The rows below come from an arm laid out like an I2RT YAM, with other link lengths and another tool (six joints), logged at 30 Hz.
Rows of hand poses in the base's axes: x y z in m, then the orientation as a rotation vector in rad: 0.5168 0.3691 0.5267 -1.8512 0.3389 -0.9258; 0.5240 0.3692 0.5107 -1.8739 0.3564 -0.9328; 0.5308 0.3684 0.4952 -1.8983 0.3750 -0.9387; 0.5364 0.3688 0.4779 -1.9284 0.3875 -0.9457; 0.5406 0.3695 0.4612 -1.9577 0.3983 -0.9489; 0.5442 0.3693 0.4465 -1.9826 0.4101 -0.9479; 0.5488 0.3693 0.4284 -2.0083 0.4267 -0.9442; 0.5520 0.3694 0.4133 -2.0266 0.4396 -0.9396; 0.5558 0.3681 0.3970 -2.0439 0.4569 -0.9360; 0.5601 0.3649 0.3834 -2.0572 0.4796 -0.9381; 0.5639 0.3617 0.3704 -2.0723 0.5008 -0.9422; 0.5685 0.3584 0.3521 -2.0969 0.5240 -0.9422; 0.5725 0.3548 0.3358 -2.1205 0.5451 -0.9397; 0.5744 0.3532 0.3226 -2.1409 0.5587 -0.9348; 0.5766 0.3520 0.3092 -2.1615 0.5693 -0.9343; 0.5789 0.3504 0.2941 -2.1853 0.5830 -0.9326
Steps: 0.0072 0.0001 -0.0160 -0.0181 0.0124 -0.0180; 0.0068 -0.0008 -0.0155 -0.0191 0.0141 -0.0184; 0.0056 0.0004 -0.0173 -0.0258 0.0132 -0.0154; 0.0042 0.0007 -0.0167 -0.0242 0.0144 -0.0122; 0.0036 -0.0002 -0.0147 -0.0187 0.0153 -0.0104; 0.0046 0.0000 -0.0181 -0.0175 0.0189 -0.0126; 0.0032 0.0001 -0.0151 -0.0116 0.0150 -0.0088; 0.0038 -0.0013 -0.0163 -0.0104 0.0155 -0.0123; 0.0043 -0.0032 -0.0136 -0.0084 0.0123 -0.0181; 0.0038 -0.0032 -0.0130 -0.0111 0.0113 -0.0181; 0.0046 -0.0033 -0.0183 -0.0174 0.0183 -0.0186; 0.0040 -0.0036 -0.0163 -0.0160 0.0185 -0.0159; 0.0019 -0.0016 -0.0132 -0.0135 0.0160 -0.0094; 0.0022 -0.0012 -0.0134 -0.0160 0.0125 -0.0090; 0.0023 -0.0016 -0.0151 -0.0179 0.0155 -0.0110
